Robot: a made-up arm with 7 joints.
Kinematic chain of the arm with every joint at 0, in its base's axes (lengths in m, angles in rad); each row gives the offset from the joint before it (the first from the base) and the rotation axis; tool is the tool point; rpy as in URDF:
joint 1: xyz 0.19 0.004 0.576 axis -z
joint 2: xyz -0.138 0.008 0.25 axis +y
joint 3: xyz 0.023 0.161 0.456 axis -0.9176 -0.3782 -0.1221
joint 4: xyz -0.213 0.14 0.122 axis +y
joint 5: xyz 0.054 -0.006 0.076 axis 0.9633 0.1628 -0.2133
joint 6: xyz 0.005 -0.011 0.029 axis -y
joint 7: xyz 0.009 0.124 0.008 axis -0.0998 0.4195 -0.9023
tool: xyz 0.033 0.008 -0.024 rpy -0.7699 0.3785 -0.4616
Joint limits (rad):
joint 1: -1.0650..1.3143
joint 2: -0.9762..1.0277
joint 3: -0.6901..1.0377
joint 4: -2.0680..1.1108
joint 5: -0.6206..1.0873
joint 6: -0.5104..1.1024
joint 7: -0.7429..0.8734
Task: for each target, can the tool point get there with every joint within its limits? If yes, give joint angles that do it. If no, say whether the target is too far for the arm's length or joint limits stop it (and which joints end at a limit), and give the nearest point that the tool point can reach.
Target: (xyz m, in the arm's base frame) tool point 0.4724 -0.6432 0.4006
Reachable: no: joint limits stop it (at a limit: joint 1, joint 2, joint 3, joint 5, joint 6, joint 7) | nearest point 0.5070 -0.4084 1.0858 | short by 0.725 m
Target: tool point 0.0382 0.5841 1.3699
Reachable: yes | joints 0.5273 -0.4346 0.2641 0.4307 0.4866 0.8182 0.3267
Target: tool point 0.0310 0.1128 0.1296
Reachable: no: joint limits stop it (at a limit: joint 2, joint 3, joint 4, joint 6, joint 7) | nearest point -0.3142 0.3490 0.6337 | short by 0.655 m
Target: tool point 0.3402 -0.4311 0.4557
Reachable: no: joint limits stop it (at a limit: joint 1, joint 2, joint 3, joint 4, joint 5) | nearest point 0.5753 -0.1297 0.9684 | short by 0.639 m
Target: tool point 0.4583 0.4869 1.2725
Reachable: yes | joints 0.3347 0.8460 0.7565 -0.5423 0.3525 0.1805 -0.1901
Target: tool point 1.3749 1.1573 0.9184
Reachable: no: too far | nearest point 0.5611 0.7964 0.9163 | short by 0.890 m
